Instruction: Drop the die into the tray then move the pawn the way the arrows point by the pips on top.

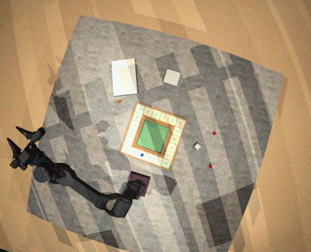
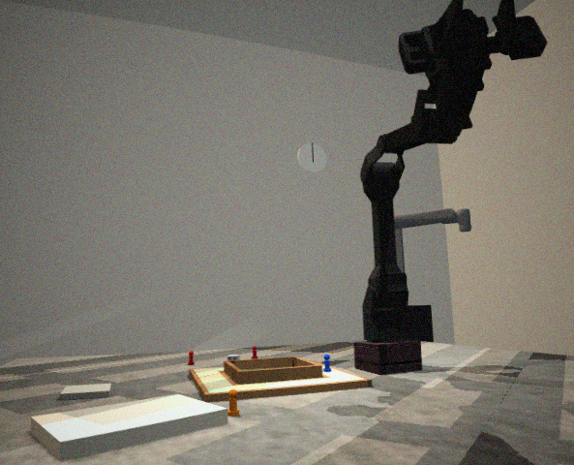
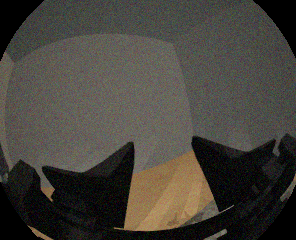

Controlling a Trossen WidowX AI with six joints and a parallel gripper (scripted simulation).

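Right now my gripper tip is 75 cm to the left of the white die, 50 cm above it and 1 cm short of it. Round my gripper tip: large white slab: 50 cm below, 33 cm ahead, 31 cm to the right; orange pawn: 49 cm below, 31 cm to the right, 20 cm ahead; blue pawn: 48 cm below, 46 cm to the right, 7 cm behind.
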